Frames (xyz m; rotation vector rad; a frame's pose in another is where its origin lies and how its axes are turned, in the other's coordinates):
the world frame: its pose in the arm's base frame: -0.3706 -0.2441 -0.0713 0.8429 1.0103 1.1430
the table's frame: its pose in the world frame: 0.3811 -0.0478 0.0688 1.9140 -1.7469 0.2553
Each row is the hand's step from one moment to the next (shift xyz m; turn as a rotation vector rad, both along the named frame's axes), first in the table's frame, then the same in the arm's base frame.
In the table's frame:
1: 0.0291 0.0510 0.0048 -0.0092 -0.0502 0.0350
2: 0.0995 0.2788 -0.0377 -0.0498 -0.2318 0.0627
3: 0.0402 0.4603 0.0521 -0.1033 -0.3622 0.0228
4: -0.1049 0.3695 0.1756 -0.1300 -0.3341 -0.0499
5: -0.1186 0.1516 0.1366 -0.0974 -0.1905 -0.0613
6: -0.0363 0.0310 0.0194 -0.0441 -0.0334 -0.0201
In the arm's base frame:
1: 0.0259 -0.0520 -0.0097 -0.0372 0.0384 -0.0312
2: 0.1395 -0.2619 0.0314 -0.1121 0.2066 -0.0700
3: 0.0634 -0.4573 0.0551 -0.1448 0.3461 -0.0399
4: -0.1384 -0.3967 0.0427 -0.1128 0.3421 0.0359
5: -0.1551 -0.1765 0.0230 -0.0600 0.2061 0.0589
6: -0.0350 -0.0328 0.0187 -0.0244 0.0406 0.0349

